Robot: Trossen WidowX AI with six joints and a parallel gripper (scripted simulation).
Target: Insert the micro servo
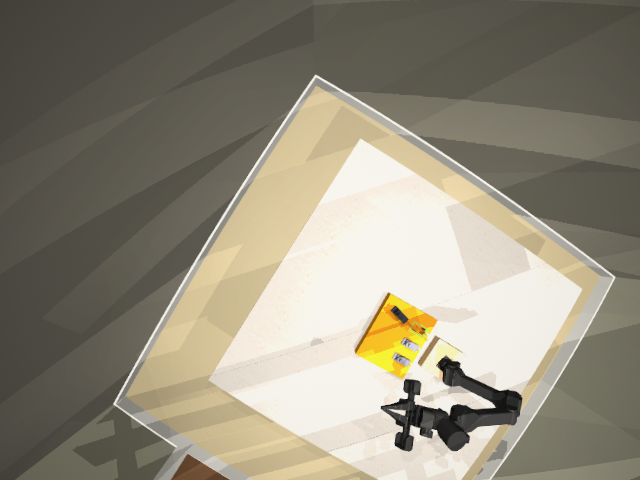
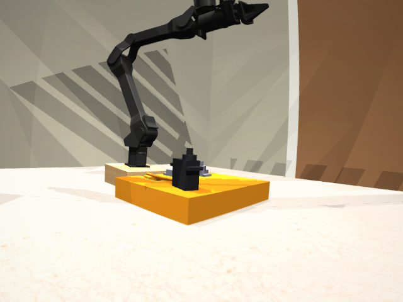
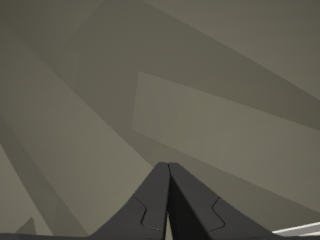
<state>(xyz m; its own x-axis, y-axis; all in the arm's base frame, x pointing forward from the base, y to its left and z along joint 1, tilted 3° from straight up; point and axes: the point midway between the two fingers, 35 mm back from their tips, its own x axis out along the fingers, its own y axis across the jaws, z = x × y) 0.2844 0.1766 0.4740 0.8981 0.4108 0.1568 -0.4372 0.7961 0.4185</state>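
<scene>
The yellow-orange deck lies 490 mm below my gripper tip, 140 mm to the right of it and 40 mm behind it.
</scene>
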